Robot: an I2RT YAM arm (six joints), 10 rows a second.
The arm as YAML. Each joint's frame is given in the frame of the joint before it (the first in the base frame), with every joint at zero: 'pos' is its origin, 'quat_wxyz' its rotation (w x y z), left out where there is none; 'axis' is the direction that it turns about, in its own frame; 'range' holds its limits. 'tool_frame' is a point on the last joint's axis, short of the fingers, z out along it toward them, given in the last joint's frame.
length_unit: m
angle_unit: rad
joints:
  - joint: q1
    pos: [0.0, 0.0, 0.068]
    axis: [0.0, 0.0, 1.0]
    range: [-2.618, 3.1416]
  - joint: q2
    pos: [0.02, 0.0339, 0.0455]
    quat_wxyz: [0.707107, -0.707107, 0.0, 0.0]
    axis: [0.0, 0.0, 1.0]
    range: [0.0, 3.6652]
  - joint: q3
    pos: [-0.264, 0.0, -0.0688]
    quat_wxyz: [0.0, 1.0, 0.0, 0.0]
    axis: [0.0, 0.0, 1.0]
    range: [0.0, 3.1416]
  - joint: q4
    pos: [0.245, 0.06, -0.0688]
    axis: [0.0, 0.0, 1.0]
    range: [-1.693, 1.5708]
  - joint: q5
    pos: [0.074, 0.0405, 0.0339]
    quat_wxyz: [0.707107, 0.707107, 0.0, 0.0]
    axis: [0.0, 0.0, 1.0]
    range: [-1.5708, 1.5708]
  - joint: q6
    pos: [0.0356, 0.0, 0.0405]
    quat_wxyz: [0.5, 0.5, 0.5, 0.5]
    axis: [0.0, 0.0, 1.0]
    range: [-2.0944, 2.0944]
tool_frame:
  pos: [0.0, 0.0, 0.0]
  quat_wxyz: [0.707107, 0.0, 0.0, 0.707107]
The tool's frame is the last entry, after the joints.
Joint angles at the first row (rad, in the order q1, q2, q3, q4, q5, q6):
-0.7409, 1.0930, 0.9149, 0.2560, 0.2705, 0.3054
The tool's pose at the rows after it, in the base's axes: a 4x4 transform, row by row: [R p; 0 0 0 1], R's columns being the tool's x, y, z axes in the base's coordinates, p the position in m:
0.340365, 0.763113, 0.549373, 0.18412; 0.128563, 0.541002, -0.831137, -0.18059; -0.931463, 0.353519, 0.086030, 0.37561; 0, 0, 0, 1
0.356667, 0.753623, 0.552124, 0.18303; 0.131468, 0.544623, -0.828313, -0.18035; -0.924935, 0.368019, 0.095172, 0.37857; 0, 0, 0, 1
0.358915, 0.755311, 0.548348, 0.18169; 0.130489, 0.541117, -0.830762, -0.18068; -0.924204, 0.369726, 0.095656, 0.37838; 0, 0, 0, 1
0.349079, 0.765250, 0.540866, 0.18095; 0.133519, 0.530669, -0.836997, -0.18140; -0.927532, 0.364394, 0.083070, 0.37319; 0, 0, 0, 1
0.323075, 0.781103, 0.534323, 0.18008; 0.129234, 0.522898, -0.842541, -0.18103; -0.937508, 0.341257, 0.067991, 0.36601; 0, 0, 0, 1
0.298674, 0.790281, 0.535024, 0.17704; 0.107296, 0.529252, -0.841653, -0.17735; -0.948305, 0.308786, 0.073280, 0.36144; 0, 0, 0, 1
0.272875, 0.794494, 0.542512, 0.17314; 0.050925, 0.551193, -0.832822, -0.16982; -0.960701, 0.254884, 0.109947, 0.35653; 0, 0, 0, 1
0.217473, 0.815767, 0.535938, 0.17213; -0.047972, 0.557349, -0.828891, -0.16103; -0.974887, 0.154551, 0.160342, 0.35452; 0, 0, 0, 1
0.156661, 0.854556, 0.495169, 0.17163; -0.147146, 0.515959, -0.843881, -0.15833; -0.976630, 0.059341, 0.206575, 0.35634; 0, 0, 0, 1
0.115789, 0.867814, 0.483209, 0.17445; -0.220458, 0.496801, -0.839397, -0.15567; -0.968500, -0.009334, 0.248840, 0.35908; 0, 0, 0, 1
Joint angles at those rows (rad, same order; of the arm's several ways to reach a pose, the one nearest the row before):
-0.7425, 1.0907, 0.9233, 0.2562, 0.2434, 0.3413
-0.7456, 1.0876, 0.9294, 0.2562, 0.2362, 0.3557
-0.7501, 1.0846, 0.9269, 0.2562, 0.2362, 0.3574
-0.7532, 1.0830, 0.9110, 0.2577, 0.2430, 0.3537
-0.7533, 1.0777, 0.8865, 0.2615, 0.2517, 0.3316
-0.7507, 1.0569, 0.8557, 0.2770, 0.2532, 0.2958
-0.7390, 1.0226, 0.8038, 0.3326, 0.2529, 0.2307
-0.7099, 0.9966, 0.7615, 0.4028, 0.2831, 0.1099
-0.6946, 0.9939, 0.7458, 0.4688, 0.3378, -0.0136
-0.6747, 1.0022, 0.7405, 0.5310, 0.3615, -0.1069

